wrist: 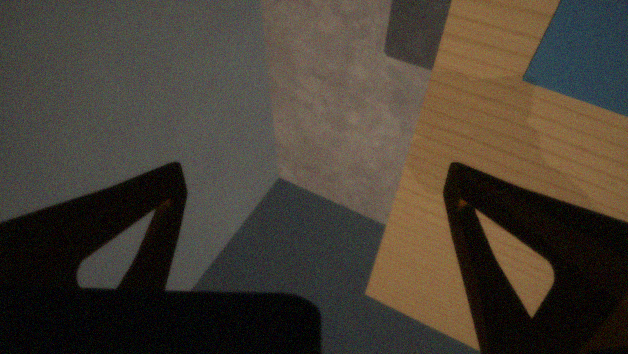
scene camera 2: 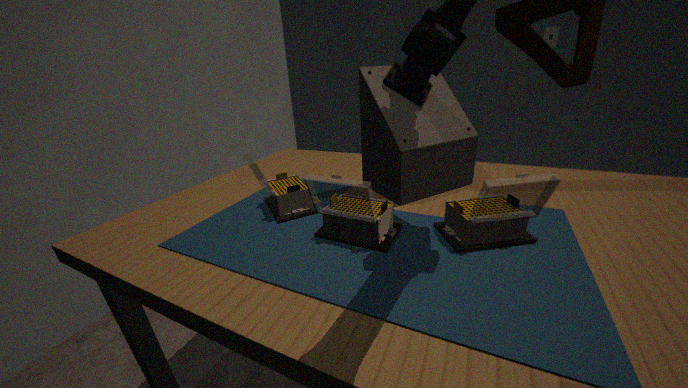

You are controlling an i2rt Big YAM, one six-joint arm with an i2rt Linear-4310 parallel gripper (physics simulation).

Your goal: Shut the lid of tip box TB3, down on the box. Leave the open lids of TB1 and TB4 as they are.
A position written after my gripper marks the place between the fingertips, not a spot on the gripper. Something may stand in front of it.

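Visible here: my gripper point(scene camera 2: 607, 39), likewise in the wrist view point(wrist: 315, 177), and a tip box point(scene camera 2: 463, 236).
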